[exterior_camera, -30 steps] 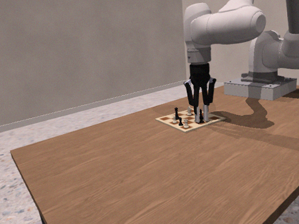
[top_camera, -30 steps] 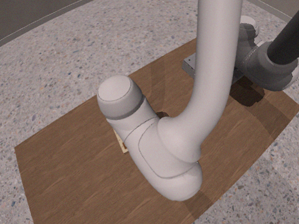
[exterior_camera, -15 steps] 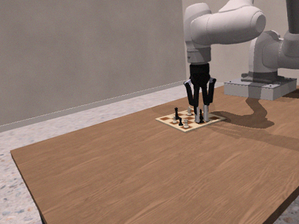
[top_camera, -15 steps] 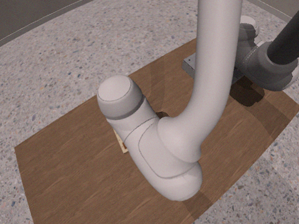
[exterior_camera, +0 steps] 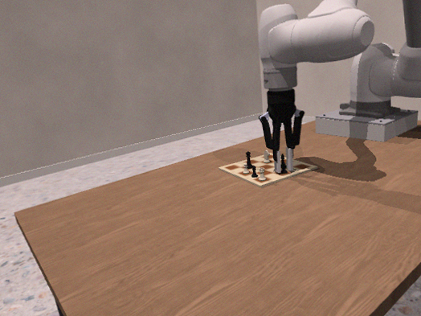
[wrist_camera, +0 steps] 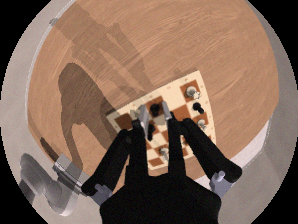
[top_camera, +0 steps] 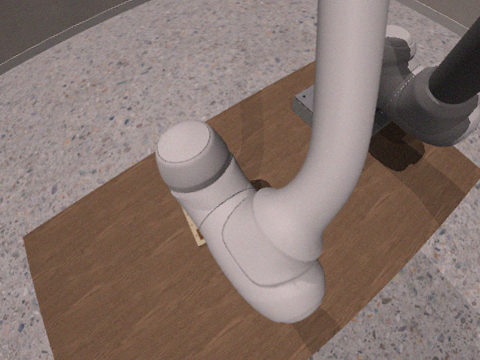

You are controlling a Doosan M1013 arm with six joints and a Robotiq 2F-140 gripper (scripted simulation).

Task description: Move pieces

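My gripper is now 80 mm to the left of the chessboard, 40 mm above it and 10 mm past it. Also, from my hand: tall black piece: 120 mm to the right, 30 mm ahead, 10 mm below.
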